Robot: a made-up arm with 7 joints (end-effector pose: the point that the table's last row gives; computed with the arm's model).
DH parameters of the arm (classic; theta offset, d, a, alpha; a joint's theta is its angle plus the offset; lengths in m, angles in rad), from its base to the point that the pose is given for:
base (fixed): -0.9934 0 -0.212 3.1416
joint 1: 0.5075 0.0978 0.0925 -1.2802
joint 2: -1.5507 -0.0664 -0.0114 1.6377
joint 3: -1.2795 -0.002 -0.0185 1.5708
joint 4: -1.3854 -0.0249 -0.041 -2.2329
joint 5: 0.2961 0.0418 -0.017 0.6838
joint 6: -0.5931 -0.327 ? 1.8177
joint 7: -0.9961 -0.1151 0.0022 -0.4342
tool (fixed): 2.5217 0.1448 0 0
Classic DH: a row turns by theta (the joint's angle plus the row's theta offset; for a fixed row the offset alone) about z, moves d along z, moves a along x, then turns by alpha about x.
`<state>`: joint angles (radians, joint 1 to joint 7).
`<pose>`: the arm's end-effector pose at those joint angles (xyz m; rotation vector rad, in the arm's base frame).
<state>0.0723 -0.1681 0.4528 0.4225 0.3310 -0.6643 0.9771</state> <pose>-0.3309 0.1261 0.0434 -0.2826 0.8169 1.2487</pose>
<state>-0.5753 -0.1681 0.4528 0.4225 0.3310 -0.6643 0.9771</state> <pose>-0.2562 0.0067 0.0434 -0.5768 0.7480 1.8498</pose>
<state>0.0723 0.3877 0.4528 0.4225 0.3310 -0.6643 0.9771</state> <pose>-0.3161 0.2238 -0.0055 -0.6315 1.1446 0.8662</pose>
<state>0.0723 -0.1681 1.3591 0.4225 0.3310 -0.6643 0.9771</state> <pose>-0.1438 0.0931 0.2187 0.2742 1.5583 1.5281</pose>
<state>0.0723 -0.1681 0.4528 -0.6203 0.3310 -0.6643 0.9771</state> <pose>-0.1603 0.3427 -0.0038 -0.1353 1.1864 0.2127</pose>
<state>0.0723 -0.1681 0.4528 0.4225 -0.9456 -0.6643 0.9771</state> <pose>-0.2708 -0.0726 -0.0813 -1.5000 0.2527 1.6638</pose>
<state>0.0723 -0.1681 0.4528 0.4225 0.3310 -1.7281 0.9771</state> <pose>-0.3458 0.1014 0.0004 -1.4251 1.0413 1.1602</pose>
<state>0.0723 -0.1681 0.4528 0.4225 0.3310 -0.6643 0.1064</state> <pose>-0.3304 0.0811 0.0682 -0.2068 0.4905 0.4409</pose>
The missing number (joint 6, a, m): -0.0441
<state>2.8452 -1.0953 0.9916 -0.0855 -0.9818 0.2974 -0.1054</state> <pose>-0.2112 0.5299 -0.0523 0.6060 -0.5908 -1.3894</pose>
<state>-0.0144 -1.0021 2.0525 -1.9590 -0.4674 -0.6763 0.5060</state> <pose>-0.2005 0.2157 0.0809 -1.8681 1.9524 0.9514</pose>
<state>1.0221 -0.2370 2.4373 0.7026 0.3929 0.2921 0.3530</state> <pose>-0.1111 -0.1714 0.0866 2.3361 1.6585 -0.1687</pose>
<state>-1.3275 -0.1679 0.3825 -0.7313 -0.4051 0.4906 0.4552</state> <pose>-0.2130 0.0557 0.0077 -0.1421 0.5518 1.3135</pose>
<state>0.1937 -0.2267 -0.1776 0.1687 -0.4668 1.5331 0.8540</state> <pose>-0.3201 0.0638 -0.1337 0.9820 -0.3363 1.2312</pose>
